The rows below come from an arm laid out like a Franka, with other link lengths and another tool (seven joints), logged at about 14 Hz.
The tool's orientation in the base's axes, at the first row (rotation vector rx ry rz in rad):
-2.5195, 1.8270, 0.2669
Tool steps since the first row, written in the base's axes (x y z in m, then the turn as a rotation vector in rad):
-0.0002, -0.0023, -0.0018, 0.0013, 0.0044, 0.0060
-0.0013, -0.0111, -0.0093, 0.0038, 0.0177, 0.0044
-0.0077, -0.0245, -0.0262, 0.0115, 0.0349, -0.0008
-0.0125, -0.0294, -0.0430, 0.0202, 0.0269, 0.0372
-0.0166, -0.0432, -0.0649, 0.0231, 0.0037, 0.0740
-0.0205, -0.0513, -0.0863, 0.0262, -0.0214, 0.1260
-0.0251, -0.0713, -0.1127, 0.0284, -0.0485, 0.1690
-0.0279, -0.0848, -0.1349, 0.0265, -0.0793, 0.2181
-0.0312, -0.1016, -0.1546, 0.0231, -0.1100, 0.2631
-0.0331, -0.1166, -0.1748, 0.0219, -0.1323, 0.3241
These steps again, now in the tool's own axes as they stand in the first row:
0.0024, 0.0008, 0.0015, -0.0046, -0.0021, -0.0056
0.0114, 0.0039, 0.0081, -0.0162, -0.0088, -0.0028
0.0246, 0.0128, 0.0240, -0.0293, -0.0220, 0.0033
0.0303, 0.0174, 0.0406, -0.0248, -0.0244, -0.0361
0.0453, 0.0238, 0.0611, -0.0075, -0.0167, -0.0754
0.0549, 0.0282, 0.0818, 0.0094, -0.0072, -0.1299
0.0763, 0.0366, 0.1061, 0.0292, 0.0029, -0.1757
0.0915, 0.0416, 0.1268, 0.0503, 0.0186, -0.2273
0.1092, 0.0483, 0.1447, 0.0715, 0.0354, -0.2747
0.1258, 0.0532, 0.1631, 0.0831, 0.0488, -0.3372

